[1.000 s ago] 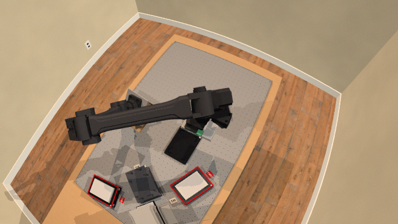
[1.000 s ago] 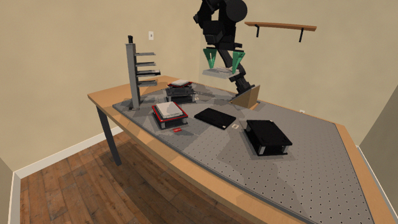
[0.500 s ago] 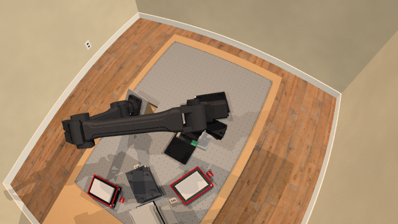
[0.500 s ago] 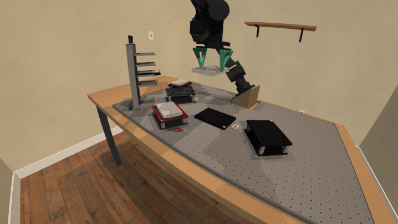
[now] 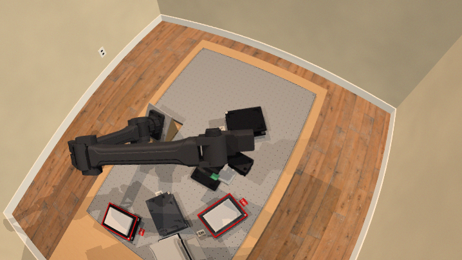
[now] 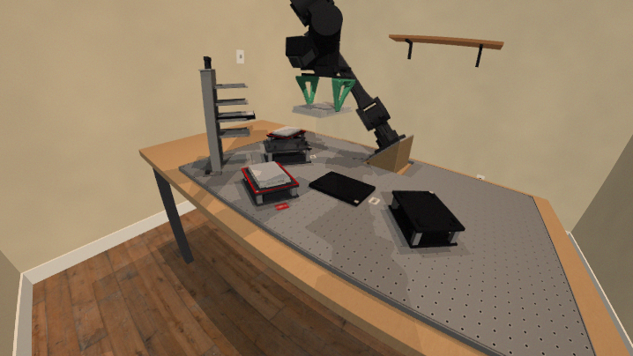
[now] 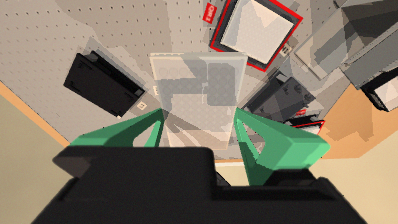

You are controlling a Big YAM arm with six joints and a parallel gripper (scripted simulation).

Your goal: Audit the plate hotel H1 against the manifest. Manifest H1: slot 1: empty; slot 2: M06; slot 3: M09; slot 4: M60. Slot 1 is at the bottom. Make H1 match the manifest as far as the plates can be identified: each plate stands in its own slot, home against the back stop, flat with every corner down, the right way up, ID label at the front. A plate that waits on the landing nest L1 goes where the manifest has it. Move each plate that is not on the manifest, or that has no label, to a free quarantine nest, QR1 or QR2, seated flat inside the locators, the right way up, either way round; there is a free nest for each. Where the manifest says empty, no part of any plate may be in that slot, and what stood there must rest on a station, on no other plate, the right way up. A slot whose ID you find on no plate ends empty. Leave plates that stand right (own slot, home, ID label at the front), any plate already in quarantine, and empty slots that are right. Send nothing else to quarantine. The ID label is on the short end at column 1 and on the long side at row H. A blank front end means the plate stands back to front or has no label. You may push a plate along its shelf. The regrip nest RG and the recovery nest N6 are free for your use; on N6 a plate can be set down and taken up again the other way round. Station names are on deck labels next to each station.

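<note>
My hand is 13 cm past the grey regrip nest, 25 cm to the left of it and 19 cm above it. From my hand the other things lie so: flat black recovery nest N6 (8 cm behind, 4 cm to the left, 24 cm below); H1 deck label (3 cm ahead, 24 cm to the right, 25 cm below); raised black nest L1 (5 cm behind, 28 cm to the left, 20 cm below).
</note>
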